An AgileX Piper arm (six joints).
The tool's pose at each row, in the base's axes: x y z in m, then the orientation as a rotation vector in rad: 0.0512, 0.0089, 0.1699, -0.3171, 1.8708, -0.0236; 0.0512, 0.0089, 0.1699, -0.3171, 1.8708, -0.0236; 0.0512, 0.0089, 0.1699, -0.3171, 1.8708, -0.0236; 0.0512, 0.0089, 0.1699, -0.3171, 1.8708, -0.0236; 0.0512, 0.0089, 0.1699, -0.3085, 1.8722, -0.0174; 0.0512, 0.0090, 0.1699, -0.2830, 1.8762, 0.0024; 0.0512, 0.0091, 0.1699, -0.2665, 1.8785, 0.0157; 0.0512, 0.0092, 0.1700, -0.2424, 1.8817, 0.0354; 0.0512, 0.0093, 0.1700, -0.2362, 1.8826, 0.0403; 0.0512, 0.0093, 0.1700, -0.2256, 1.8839, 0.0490; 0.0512, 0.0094, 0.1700, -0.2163, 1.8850, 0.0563; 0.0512, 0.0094, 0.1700, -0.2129, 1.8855, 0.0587
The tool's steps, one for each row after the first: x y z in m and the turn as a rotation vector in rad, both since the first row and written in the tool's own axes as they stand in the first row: 0.0000, 0.0000, 0.0000, 0.0000, 0.0000, 0.0000; 0.0000, 0.0000, 0.0000, 0.0000, 0.0000, 0.0000; 0.0000, 0.0000, 0.0000, 0.0000, 0.0000, 0.0000; 0.0000, 0.0000, 0.0000, 0.0000, 0.0000, 0.0092; 0.0000, 0.0001, 0.0000, -0.0009, -0.0001, 0.0370; 0.0000, 0.0002, 0.0000, -0.0018, -0.0004, 0.0552; -0.0002, 0.0003, 0.0000, -0.0033, -0.0008, 0.0820; -0.0002, 0.0004, 0.0000, -0.0036, -0.0008, 0.0888; -0.0002, 0.0004, 0.0000, -0.0043, -0.0009, 0.1006; -0.0002, 0.0005, 0.0000, -0.0047, -0.0011, 0.1108; -0.0002, 0.0005, 0.0000, -0.0047, -0.0010, 0.1143
